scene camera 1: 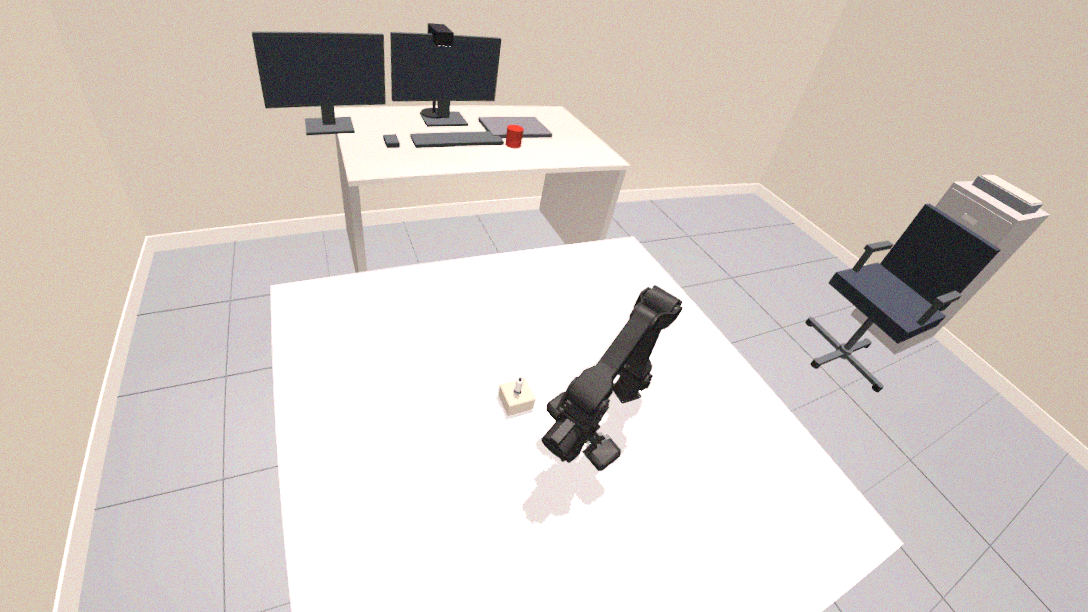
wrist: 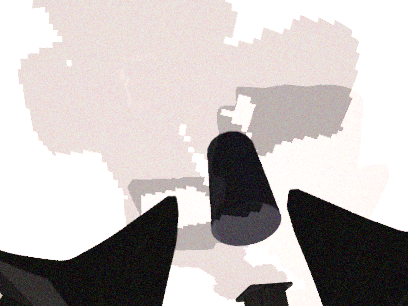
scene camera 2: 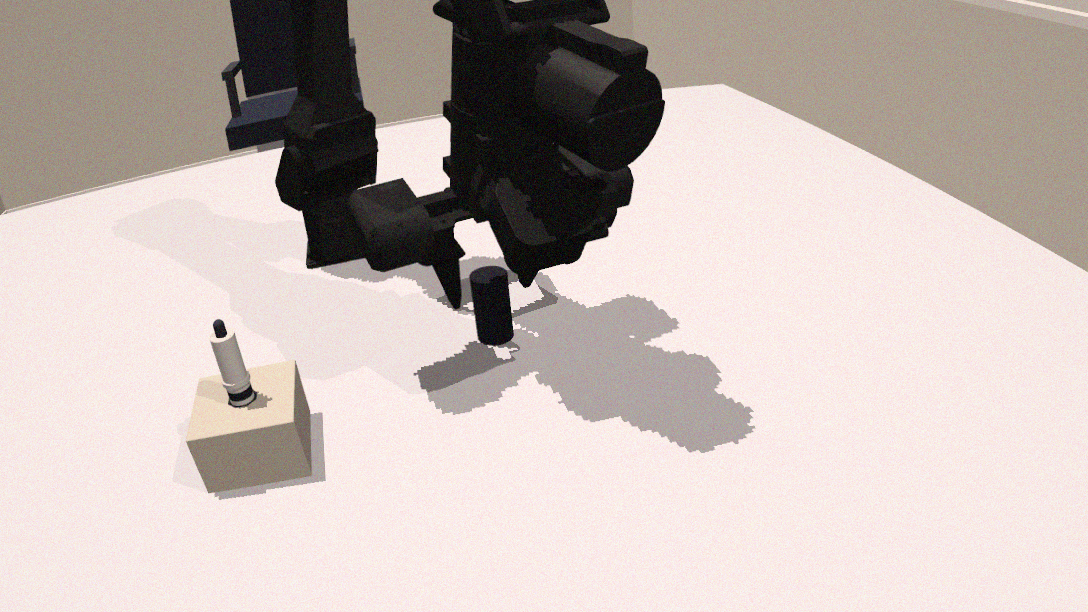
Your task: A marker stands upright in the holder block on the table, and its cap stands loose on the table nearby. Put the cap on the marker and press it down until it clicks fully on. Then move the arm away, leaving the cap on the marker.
Path:
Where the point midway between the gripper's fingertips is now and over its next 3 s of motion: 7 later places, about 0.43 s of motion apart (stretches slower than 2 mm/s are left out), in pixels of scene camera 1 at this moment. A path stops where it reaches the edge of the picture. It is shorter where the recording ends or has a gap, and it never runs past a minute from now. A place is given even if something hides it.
The gripper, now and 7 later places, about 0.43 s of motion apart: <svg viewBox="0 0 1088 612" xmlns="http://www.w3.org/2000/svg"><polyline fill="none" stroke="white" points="580,443 578,443 571,438 559,425 547,412 536,396 528,377 526,368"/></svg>

